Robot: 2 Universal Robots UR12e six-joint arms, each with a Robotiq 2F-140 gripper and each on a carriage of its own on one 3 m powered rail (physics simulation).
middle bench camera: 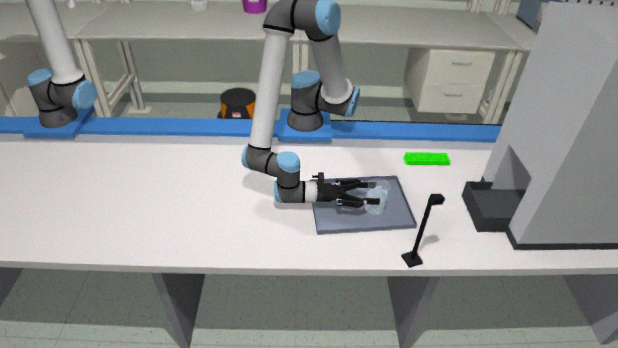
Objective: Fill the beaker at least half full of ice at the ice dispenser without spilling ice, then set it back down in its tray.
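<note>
A clear beaker [379, 195] is upright at the right part of the dark grey tray [330, 222]. Its see-through wall makes its contents hard to tell, and I cannot tell whether its base touches the tray. My left gripper [374, 193] reaches in level from the left and is shut on the beaker, one finger on each side. The tall grey ice dispenser [560, 130] stands at the right, with a black open bin [492, 207] at its foot. No ice shows clearly. My right gripper is not in view; part of its arm shows at the upper left.
A thin black stand [422, 230] with a small head rises between the tray and the dispenser, near the front edge. A bright green block [426, 159] lies behind the tray to the right. The blue rail [175, 127] runs along the bench's back.
</note>
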